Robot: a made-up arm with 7 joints. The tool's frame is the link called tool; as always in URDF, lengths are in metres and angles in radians. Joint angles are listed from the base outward.
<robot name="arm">
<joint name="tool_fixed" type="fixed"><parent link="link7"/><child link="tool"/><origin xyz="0 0 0" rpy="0 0 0"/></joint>
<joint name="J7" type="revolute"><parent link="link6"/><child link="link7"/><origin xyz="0.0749 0 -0.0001" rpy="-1.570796 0 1.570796"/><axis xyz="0 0 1"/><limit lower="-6.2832" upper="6.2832"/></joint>
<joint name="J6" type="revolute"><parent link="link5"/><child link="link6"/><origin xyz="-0.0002 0 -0.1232" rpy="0 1.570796 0"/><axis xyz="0 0 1"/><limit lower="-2.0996" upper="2.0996"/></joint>
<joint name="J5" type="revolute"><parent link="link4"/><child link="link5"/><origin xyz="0.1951 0 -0.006" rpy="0 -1.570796 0"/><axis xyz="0 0 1"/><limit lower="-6.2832" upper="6.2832"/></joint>
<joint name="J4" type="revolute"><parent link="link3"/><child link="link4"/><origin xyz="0 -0.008 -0.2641" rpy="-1.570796 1.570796 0"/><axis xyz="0 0 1"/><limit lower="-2.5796" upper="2.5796"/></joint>
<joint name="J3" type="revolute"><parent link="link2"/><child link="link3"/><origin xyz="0.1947 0 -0.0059" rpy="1.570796 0 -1.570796"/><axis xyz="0 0 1"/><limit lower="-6.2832" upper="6.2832"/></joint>
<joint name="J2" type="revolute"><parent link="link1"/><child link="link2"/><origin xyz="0 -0.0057 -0.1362" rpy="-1.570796 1.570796 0"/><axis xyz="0 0 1"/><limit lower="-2.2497" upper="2.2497"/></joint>
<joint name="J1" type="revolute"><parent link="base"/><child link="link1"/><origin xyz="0 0 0.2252" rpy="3.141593 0 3.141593"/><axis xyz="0 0 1"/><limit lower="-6.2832" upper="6.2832"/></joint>
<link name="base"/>
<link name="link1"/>
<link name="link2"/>
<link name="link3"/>
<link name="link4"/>
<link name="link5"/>
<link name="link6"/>
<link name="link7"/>
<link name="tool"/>
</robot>
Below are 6 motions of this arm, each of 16 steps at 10 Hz.
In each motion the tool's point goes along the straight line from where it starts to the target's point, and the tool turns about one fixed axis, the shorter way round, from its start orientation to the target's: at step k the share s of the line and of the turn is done. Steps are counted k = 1, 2, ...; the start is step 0. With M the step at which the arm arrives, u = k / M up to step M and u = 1 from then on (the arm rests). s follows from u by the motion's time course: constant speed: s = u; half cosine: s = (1 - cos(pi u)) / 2; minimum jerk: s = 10 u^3 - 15 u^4 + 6 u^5.
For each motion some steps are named. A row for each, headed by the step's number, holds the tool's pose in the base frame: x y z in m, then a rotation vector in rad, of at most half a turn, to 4 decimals.
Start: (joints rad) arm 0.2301 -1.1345 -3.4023 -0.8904 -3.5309 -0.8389 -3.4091
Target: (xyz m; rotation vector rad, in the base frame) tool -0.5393 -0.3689 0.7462 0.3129 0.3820 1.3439
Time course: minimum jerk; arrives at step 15
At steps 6, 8, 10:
6: -0.5345 0.0007 0.8472 -0.4106 1.6196 0.3216
8: -0.5362 -0.1319 0.8110 -0.1477 1.2240 0.7461
10: -0.5378 -0.2552 0.7773 0.0942 0.8055 1.0836

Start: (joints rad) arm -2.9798 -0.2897 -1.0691 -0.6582 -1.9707 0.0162 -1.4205
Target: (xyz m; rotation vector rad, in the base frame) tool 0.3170 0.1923 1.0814 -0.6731 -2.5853 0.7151
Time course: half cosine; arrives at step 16
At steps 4, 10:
4: 0.3475 0.1769 1.0710 -2.1225 -1.8840 1.2284
10: 0.3280 0.1867 1.0776 -1.2166 -2.4346 0.9260

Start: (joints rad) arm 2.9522 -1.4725 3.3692 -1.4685 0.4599 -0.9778 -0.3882
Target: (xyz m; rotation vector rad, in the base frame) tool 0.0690 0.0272 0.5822 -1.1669 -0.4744 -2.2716
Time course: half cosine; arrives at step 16
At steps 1, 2, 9, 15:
1: 0.3732 0.1793 0.7528 2.3112 0.2432 1.2433
2: 0.3645 0.1749 0.7479 2.3135 0.2549 1.2980
9: 0.1926 0.0890 0.6515 -1.9771 -0.4594 -2.2387
15: 0.0720 0.0287 0.5839 -1.1856 -0.4745 -2.2731

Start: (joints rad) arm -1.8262 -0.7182 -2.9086 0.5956 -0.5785 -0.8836 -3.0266
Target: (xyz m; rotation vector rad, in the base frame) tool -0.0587 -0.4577 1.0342 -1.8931 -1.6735 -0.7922
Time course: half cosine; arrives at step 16
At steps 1, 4, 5, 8, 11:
1: 0.0893 -0.6279 0.8582 -1.8532 -2.2719 -0.8296
4: 0.0689 -0.6044 0.8825 -1.8654 -2.1877 -0.8266
5: 0.0576 -0.5914 0.8960 -1.8712 -2.1412 -0.8246
8: 0.0160 -0.5436 0.9453 -1.8866 -1.9722 -0.8155
11: -0.0255 -0.4959 0.9947 -1.8934 -1.8054 -0.8036

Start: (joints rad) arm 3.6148 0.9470 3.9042 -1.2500 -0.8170 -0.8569 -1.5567
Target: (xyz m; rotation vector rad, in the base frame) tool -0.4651 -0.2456 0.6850 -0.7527 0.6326 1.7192
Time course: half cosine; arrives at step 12
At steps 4, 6, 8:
4: -0.4491 0.2949 0.4959 0.0623 0.3127 0.6169
6: -0.4544 0.1148 0.5589 -0.1950 0.4266 0.9919
8: -0.4598 -0.0654 0.6220 -0.4662 0.5336 1.3597

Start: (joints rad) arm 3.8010 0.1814 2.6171 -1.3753 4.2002 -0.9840 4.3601
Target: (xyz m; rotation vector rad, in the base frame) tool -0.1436 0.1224 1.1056 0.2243 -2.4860 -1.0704
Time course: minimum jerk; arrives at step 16
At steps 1, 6, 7, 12, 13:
1: -0.4215 0.0475 0.8637 -1.3790 1.5695 0.0511
6: -0.3454 0.0680 0.9299 -1.2496 2.0997 0.3689
7: -0.3151 0.0762 0.9563 -1.1687 2.3028 0.5065
12: -0.1724 0.1146 1.0805 0.4219 -2.6421 -1.0450
13: -0.1572 0.1187 1.0938 0.3157 -2.5608 -1.0599

